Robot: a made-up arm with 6 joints.
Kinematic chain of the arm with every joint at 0, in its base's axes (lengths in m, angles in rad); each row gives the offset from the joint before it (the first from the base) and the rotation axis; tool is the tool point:
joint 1: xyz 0 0 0.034 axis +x
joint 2: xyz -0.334 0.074 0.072 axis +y
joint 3: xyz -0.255 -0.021 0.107 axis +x
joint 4: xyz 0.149 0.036 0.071 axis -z
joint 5: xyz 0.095 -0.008 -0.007 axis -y
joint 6: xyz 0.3 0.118 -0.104 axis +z
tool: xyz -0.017 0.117 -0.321
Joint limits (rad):
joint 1: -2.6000..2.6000
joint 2: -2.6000..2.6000
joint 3: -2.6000..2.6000
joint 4: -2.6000..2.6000
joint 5: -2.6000..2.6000
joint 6: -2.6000..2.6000
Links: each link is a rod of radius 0.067 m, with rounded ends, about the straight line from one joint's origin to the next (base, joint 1, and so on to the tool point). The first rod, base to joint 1, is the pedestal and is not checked.
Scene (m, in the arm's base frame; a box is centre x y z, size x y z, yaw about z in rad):
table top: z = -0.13
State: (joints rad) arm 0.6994 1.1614 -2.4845 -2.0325 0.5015 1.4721
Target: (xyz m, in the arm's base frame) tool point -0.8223 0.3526 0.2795
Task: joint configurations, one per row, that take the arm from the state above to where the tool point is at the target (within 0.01 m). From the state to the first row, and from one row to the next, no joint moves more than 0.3 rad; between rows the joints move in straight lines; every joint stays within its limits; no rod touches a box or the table.
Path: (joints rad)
1: 0.5334 1.1341 -2.2073 -2.0027 0.7507 1.4756
2: 0.3674 1.1068 -1.9301 -1.9730 0.9999 1.4792
3: 0.2014 1.0795 -1.6529 -1.9432 1.2491 1.4827
4: 0.0355 1.0522 -1.3757 -1.9134 1.4984 1.4862

